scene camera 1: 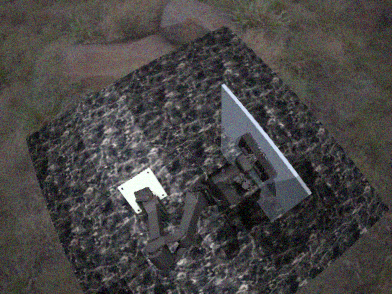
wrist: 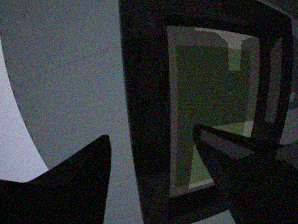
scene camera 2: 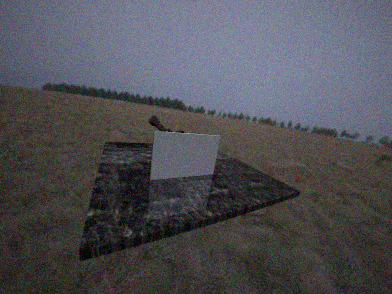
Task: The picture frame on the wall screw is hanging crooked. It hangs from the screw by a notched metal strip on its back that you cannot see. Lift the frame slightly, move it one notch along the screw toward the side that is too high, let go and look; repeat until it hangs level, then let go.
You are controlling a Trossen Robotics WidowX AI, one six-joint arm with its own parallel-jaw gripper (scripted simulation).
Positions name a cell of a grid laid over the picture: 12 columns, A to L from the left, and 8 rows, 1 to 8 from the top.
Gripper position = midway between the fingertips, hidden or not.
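A picture frame (wrist: J3) is visible, though scene camera 2 does not show it, since the frame is hidden by a wall panel. That wall panel (wrist: C4) is in sight as well, and so is the gripper (wrist: G5).
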